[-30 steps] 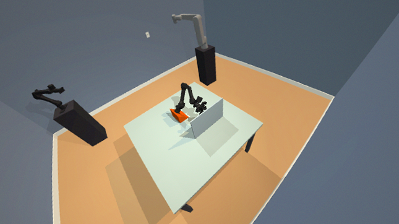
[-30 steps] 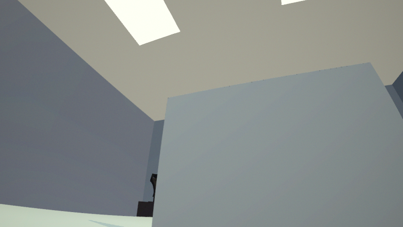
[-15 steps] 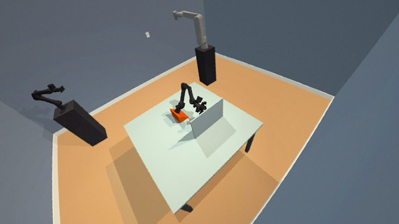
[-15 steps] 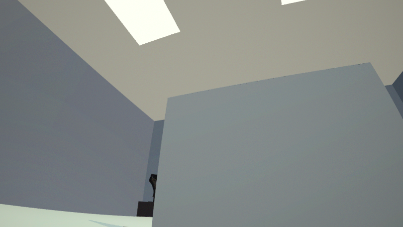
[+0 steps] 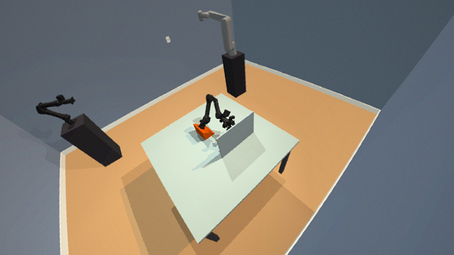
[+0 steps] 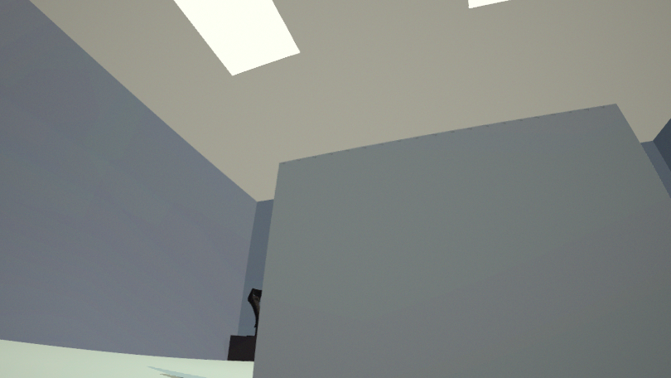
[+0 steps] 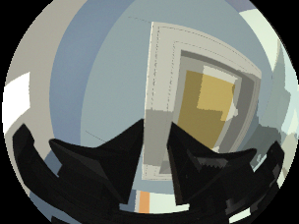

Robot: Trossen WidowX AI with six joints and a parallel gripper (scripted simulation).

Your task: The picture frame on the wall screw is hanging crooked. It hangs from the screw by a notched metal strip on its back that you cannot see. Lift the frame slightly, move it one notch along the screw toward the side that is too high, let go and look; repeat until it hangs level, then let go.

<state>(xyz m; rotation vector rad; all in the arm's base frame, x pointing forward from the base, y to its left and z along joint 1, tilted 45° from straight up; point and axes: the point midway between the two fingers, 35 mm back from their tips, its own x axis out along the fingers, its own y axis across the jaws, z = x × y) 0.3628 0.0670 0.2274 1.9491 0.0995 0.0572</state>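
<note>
Right now the picture frame is 20 mm to the right of my gripper tip and 50 mm below it. The rest, counted from my gripper tip: wall panel (20 mm ahead, 10 mm to the right, 70 mm below).
</note>
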